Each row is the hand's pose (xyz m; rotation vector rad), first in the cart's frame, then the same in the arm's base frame.
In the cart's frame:
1: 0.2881 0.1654 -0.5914 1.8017 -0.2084 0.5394
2: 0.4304 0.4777 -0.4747 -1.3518 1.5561 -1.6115
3: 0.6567 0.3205 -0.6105 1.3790 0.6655 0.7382
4: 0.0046 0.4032 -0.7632 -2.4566 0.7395 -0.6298
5: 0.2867 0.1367 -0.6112 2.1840 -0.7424 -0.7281
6: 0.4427 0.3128 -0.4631 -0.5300 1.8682 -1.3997
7: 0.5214 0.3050 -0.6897 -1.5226 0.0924 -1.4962
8: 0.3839 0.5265 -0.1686 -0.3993 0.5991 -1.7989
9: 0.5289 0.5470 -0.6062 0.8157 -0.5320 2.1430
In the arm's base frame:
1: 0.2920 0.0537 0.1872 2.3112 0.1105 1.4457
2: 0.1521 0.2465 0.4604 -1.0684 0.9935 -0.8007
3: 0.4338 0.3567 0.4071 1.4345 0.7238 1.8321
4: -0.0570 0.1436 -0.0041 -1.8208 -0.1534 -0.4437
5: 0.3137 0.0477 0.1605 2.8598 0.2027 -0.1619
6: 0.2786 0.1485 0.4172 -0.5641 1.4491 -0.4090
7: 0.3603 0.3214 0.2723 -0.6987 -0.2263 -0.9769
8: 0.0550 0.0679 0.6990 0.0853 0.5765 -0.8939
9: 0.1823 0.4193 0.4283 -0.9498 1.0702 -2.5966

